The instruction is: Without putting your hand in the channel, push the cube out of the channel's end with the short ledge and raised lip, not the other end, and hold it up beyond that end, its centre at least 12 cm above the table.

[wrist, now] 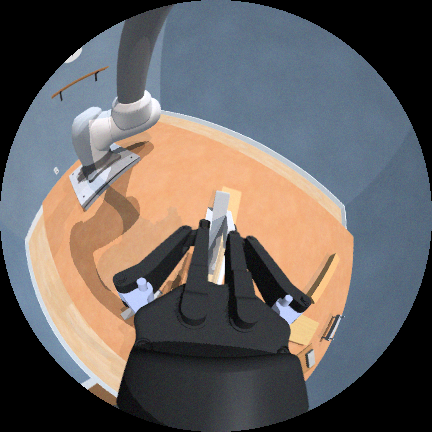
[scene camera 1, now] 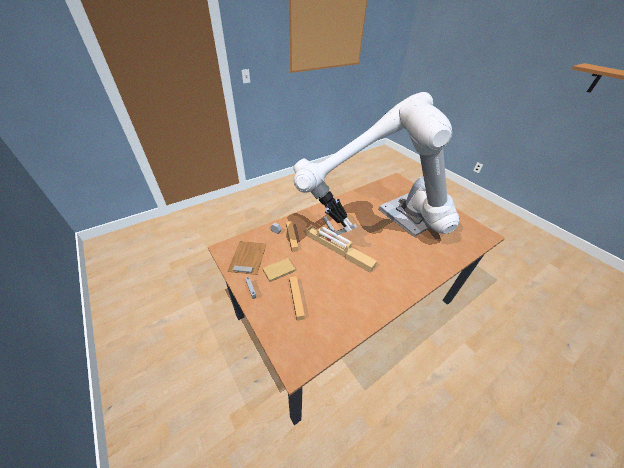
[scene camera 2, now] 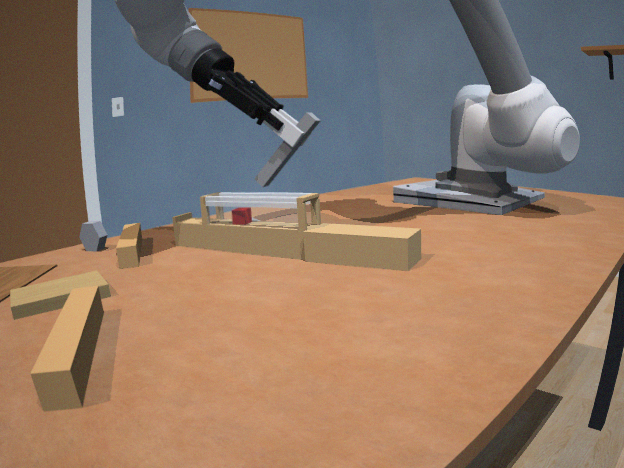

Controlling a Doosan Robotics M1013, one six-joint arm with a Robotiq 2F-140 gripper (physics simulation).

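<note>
The red cube (scene camera 1: 328,239) (scene camera 2: 241,216) sits inside the channel (scene camera 2: 241,239), under clear rails, nearer the end with the short ledge and raised lip (scene camera 2: 182,220). A long wooden block (scene camera 1: 360,258) (scene camera 2: 360,249) adjoins the other end. My gripper (scene camera 2: 291,131) (wrist: 217,216) is shut on a grey bar (scene camera 2: 276,163) (wrist: 221,201), held crosswise in the fingertips and tilted in the scene camera 2 view. The bar's lower end shows above the rails there, apart from them. In the wrist view the fingers and bar hide much of the channel.
A loose grey bar (scene camera 1: 327,222) lies behind the channel. Wooden blocks (scene camera 1: 292,237) (scene camera 1: 279,269) (scene camera 1: 297,298) and a grey hexagonal piece (scene camera 1: 275,228) (scene camera 2: 93,235) lie beyond the lip end. A brown board (scene camera 1: 247,253) and a grey handle-like piece (scene camera 1: 251,287) are farther left.
</note>
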